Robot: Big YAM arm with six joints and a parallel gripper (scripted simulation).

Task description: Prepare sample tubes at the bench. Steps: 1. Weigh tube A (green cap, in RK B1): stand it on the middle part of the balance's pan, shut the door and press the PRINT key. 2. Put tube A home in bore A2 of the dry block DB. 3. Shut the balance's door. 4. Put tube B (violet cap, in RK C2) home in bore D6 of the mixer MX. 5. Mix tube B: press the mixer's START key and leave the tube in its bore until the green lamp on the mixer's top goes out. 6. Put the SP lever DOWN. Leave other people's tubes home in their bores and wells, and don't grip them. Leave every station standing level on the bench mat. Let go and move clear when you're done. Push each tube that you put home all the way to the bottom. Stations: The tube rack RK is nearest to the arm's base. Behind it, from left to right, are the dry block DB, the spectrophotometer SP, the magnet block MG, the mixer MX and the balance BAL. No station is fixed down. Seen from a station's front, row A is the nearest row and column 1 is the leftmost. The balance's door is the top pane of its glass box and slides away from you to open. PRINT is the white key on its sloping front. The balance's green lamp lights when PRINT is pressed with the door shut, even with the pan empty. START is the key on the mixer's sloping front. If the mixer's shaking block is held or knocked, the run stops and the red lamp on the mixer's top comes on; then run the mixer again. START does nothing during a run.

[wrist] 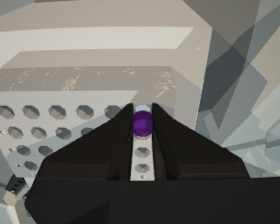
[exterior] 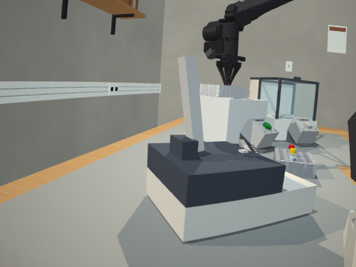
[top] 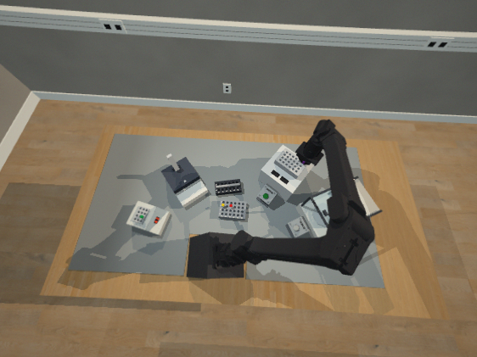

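Now: hand 20 mm above the violet-capped tube B. Also, from my hand: balance door: 240 mm behind, 50 mm to the right, 30 mm above; then mixer block: 10 mm ahead, 50 mm to the left, 30 mm below; then green start key: 110 mm behind, 180 mm to the left, 110 mm below.
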